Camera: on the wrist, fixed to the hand. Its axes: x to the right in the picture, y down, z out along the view.
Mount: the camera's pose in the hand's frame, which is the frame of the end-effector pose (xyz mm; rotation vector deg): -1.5 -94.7 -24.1 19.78 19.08 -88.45
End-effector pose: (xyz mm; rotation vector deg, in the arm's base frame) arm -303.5 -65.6 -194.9 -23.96 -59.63 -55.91
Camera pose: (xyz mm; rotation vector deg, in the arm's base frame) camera -370.0 -132.3 -221.0 57.06 -63.46 -117.07
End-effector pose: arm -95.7 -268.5 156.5 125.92 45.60 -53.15
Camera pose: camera -154.9 -192.0 142.7 -74.57 -123.76 60.45
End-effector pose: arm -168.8 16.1 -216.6 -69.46 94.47 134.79
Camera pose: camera -113.3 39.0 -293.7 -102.66 29.66 51.51
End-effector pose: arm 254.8 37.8 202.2 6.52 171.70 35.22
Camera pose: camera 248.7 -58.5 186.9 -120.09 131.64 -6.18
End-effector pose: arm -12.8 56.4 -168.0 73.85 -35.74 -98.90
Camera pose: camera -22.6 107.2 -250.9 -110.99 -22.50 105.00
